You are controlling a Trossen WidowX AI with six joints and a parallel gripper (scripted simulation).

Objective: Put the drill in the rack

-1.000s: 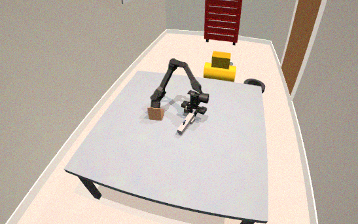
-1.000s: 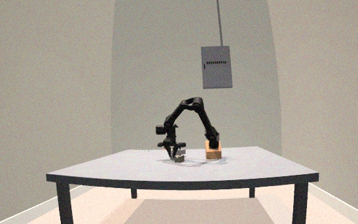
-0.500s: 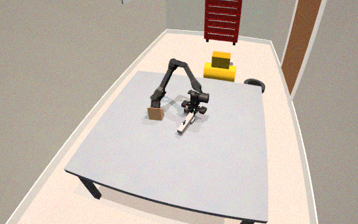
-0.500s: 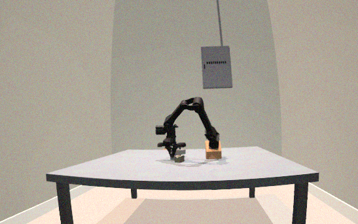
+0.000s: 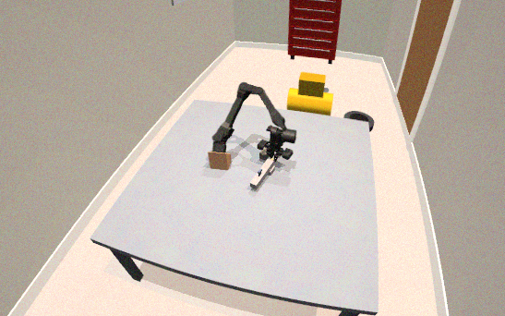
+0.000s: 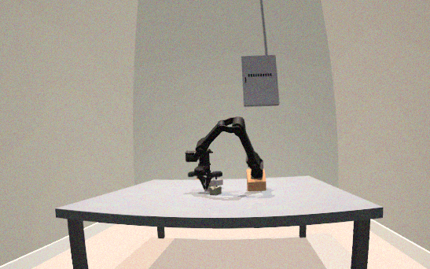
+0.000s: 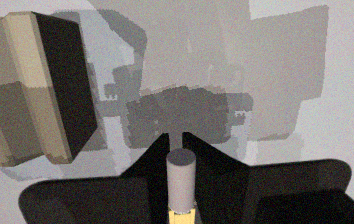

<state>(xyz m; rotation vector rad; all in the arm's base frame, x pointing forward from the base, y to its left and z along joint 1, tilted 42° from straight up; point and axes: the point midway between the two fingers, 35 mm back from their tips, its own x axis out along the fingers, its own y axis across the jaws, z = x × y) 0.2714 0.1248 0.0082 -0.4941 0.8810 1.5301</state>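
Now: the drill 50 mm to the right of my gripper tip, 30 mm above it and 10 mm behind it. The rest, counted from my gripper tip: dark key: 160 mm to the right, 30 mm behind, 30 mm above; then holder block: 70 mm behind, 50 mm to the left.
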